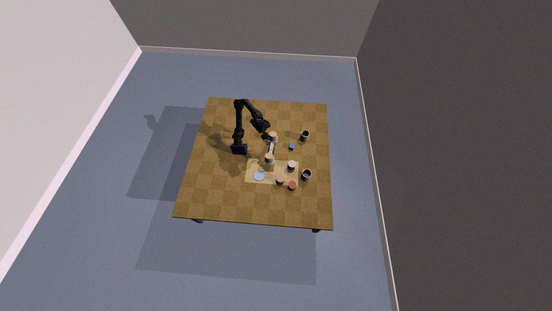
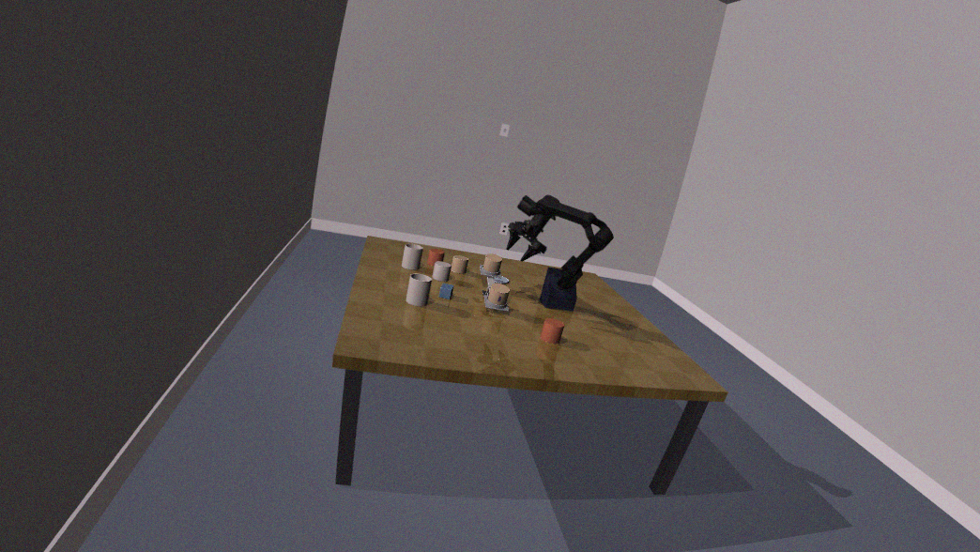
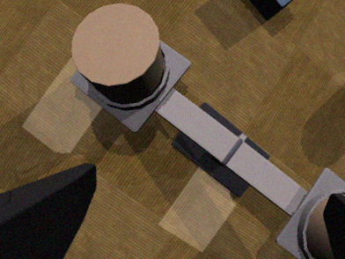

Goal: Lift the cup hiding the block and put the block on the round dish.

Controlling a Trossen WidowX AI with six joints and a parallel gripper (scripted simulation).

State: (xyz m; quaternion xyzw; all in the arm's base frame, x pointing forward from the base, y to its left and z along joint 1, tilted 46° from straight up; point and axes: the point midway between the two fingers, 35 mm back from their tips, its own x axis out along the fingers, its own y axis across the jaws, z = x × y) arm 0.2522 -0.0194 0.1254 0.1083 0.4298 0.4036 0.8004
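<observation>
The tan cup lies 4 cm ahead of my gripper tip, 11 cm to the left of it and 14 cm below it. The rest, counted from my gripper tip: blue block (23 cm ahead, 3 cm to the left, 18 cm below); then grey block (4 cm ahead, 9 cm to the left, 16 cm below); then small balance (5 cm ahead, 4 cm to the right, 16 cm below).
</observation>
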